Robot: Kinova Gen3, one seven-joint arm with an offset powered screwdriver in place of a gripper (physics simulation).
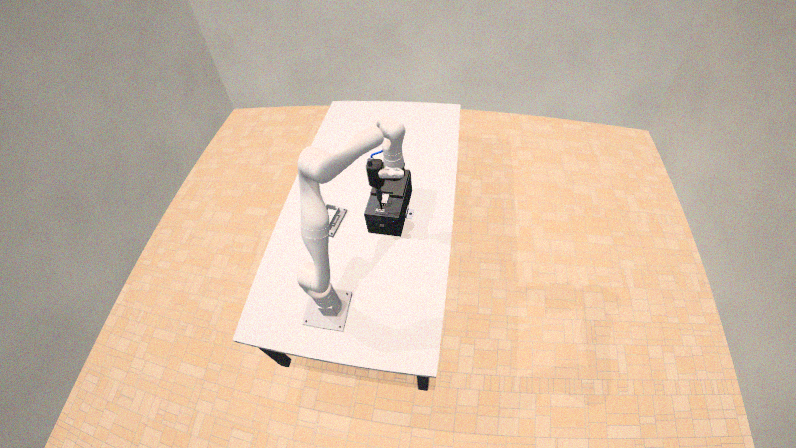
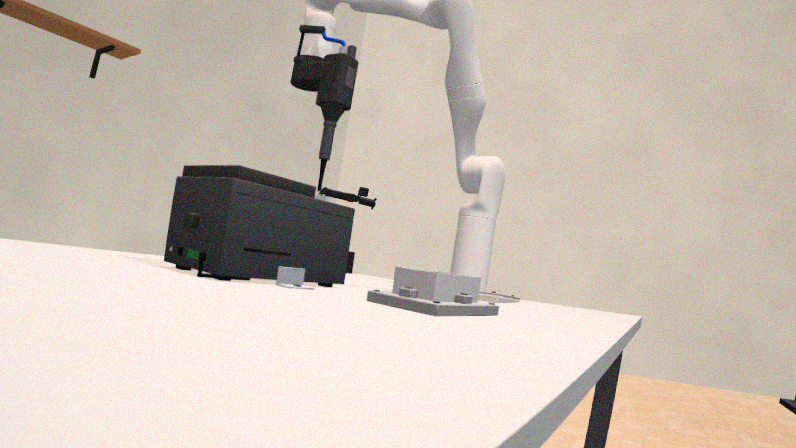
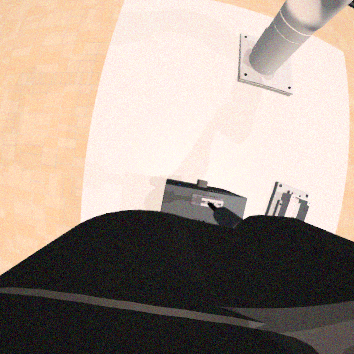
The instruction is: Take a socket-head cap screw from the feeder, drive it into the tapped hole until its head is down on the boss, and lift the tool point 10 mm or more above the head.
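My screwdriver (image 1: 381, 208) (image 2: 320, 190) (image 3: 210, 204) points down with its thin bit tip at the pick-up spot on top of the black feeder (image 1: 383, 225) (image 2: 286, 228) (image 3: 176, 201). The tip looks to be at or just above the small light screw outlet there. No screw can be made out at the tip; it is too small to tell. The grey fixture plate (image 1: 332, 233) (image 2: 401, 303) (image 3: 273, 199) lies on the table apart from the feeder and carries a light block (image 2: 414, 282). The tapped hole and boss cannot be made out.
A thin black jointed piece (image 2: 348, 196) sticks out beside the bit above the feeder. A small bracket (image 1: 410, 213) (image 2: 290, 275) stands close beside the feeder. The arm's base plate (image 1: 334, 322) (image 3: 275, 86) is on the white table (image 1: 389, 283). A wooden shelf (image 2: 72, 33) hangs on the wall.
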